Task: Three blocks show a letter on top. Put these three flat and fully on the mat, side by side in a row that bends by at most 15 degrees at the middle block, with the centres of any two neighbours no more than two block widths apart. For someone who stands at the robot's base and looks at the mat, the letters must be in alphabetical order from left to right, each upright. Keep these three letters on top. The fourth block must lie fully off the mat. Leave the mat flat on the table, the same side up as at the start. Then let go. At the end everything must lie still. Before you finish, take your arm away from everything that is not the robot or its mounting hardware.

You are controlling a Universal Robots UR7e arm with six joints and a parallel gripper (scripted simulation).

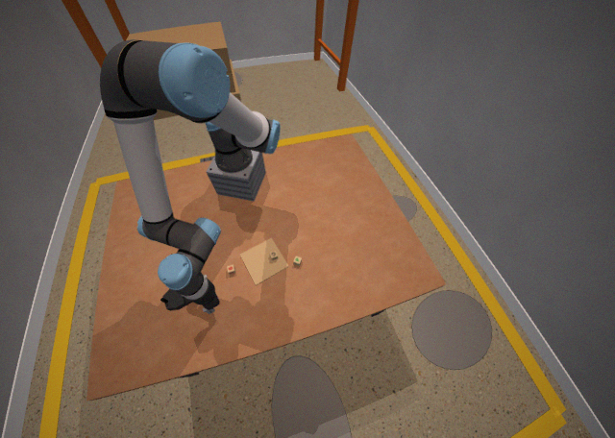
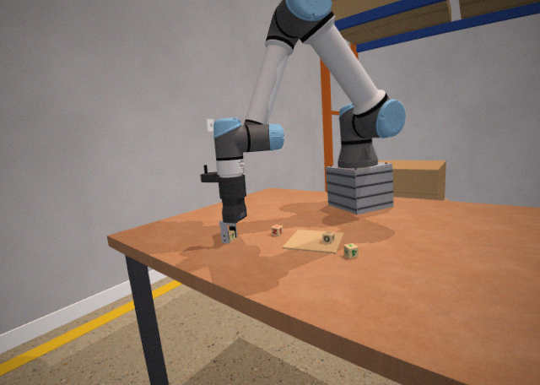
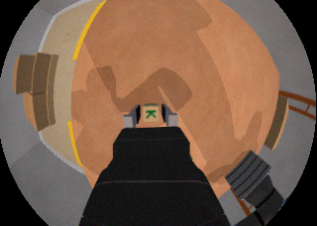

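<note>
Now: hand 120 mm past the tan mat, 220 mm to the right of it and 20 mm above it.
</note>
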